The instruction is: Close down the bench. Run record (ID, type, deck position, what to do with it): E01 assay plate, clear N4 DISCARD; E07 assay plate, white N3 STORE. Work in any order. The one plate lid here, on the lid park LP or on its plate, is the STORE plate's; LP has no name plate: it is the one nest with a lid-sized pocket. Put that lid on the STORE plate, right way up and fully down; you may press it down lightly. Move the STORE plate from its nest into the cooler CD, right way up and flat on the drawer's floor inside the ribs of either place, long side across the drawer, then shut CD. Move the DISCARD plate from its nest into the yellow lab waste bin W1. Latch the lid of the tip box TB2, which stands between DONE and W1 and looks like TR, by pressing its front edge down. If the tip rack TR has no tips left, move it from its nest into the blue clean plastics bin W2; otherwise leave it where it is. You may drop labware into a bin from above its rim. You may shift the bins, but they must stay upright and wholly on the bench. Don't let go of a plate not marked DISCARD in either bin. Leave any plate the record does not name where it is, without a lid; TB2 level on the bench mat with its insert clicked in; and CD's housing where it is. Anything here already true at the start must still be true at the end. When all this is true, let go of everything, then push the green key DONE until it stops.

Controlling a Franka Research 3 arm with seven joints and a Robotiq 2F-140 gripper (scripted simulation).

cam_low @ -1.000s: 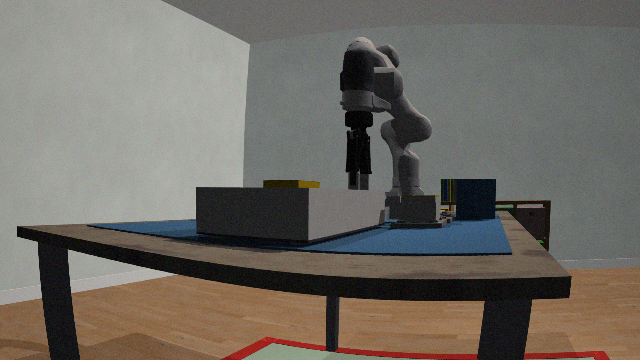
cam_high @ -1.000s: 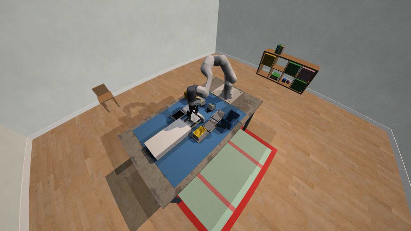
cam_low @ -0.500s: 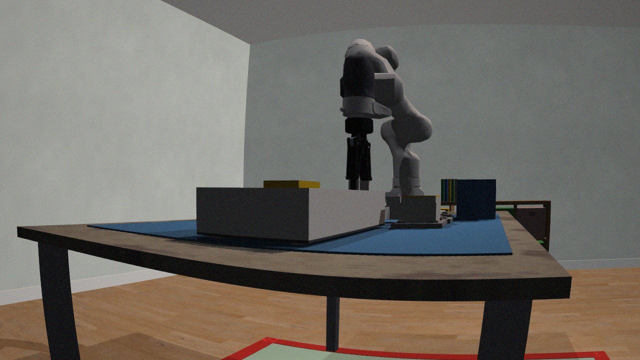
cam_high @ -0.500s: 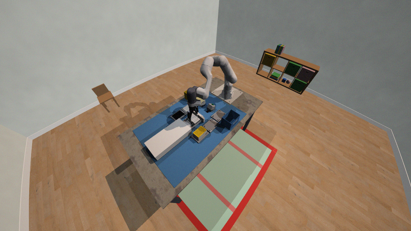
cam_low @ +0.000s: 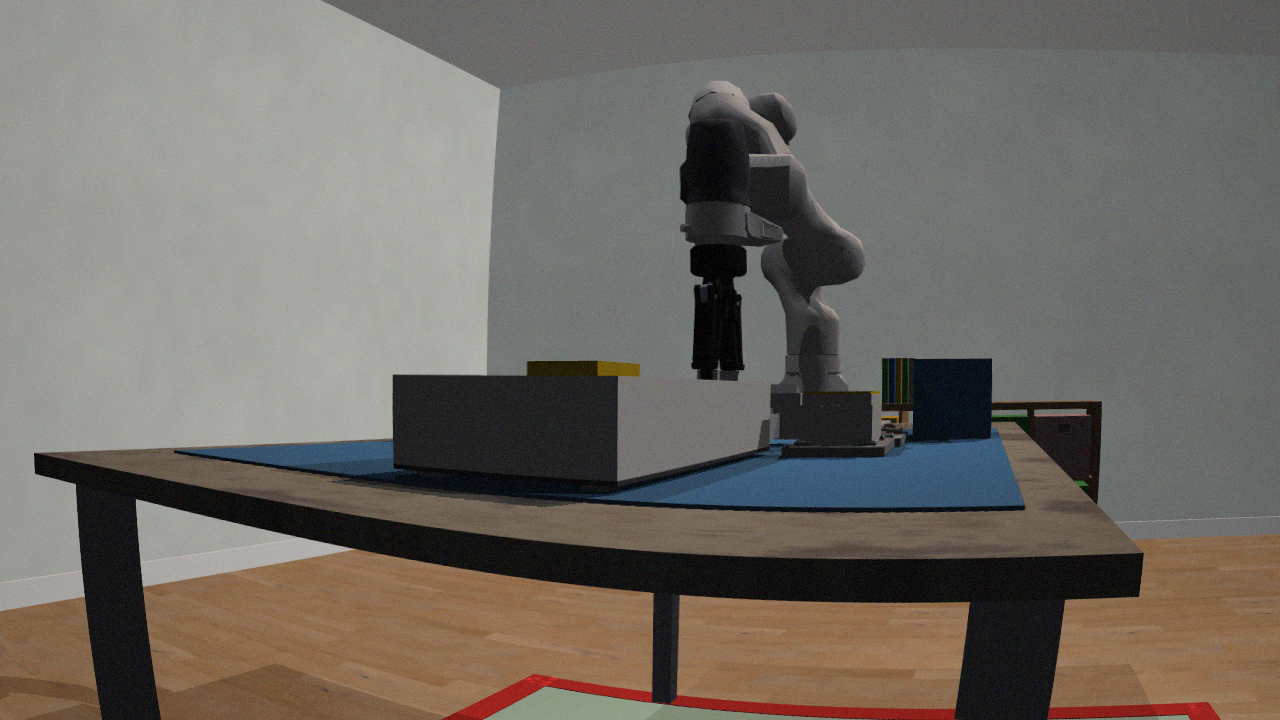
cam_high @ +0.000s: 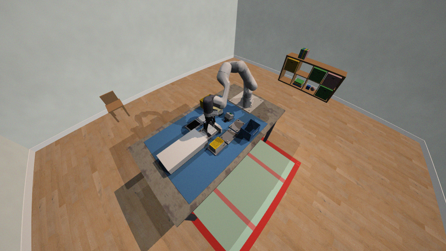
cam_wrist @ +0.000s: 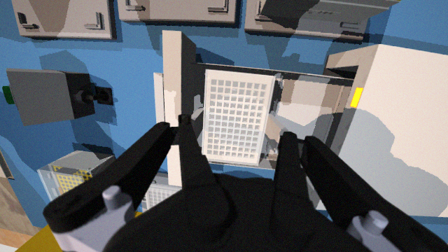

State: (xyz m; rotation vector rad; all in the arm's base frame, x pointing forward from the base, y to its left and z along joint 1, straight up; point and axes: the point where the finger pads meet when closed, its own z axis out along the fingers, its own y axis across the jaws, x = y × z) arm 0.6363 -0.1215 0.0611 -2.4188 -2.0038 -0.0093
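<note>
My gripper is now 10 mm above the plate lid. Round my hand: cooler drawer (30 mm ahead, 10 mm to the right, 40 mm below); tip rack TR (110 mm ahead, 160 mm to the left, 10 mm below); white plate (20 mm below).
</note>
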